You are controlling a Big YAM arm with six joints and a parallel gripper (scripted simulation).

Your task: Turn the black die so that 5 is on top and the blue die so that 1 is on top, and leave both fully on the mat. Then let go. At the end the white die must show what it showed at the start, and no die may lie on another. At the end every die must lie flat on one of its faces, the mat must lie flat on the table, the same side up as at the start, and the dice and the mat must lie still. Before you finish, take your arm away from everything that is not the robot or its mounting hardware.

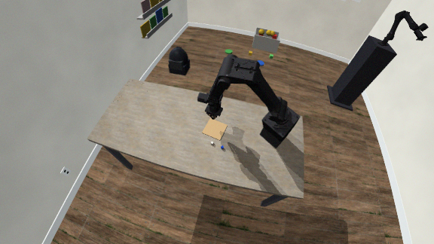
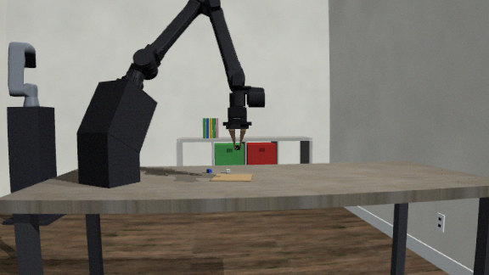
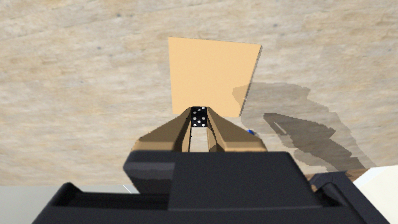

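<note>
The tan mat is 2 cm behind my hand, 1 cm to the left of it and 11 cm below it. Also, from my hand: black die (right at my hand); blue die (11 cm behind, 14 cm to the left, 11 cm below); white die (4 cm behind, 13 cm to the left, 11 cm below).
</note>
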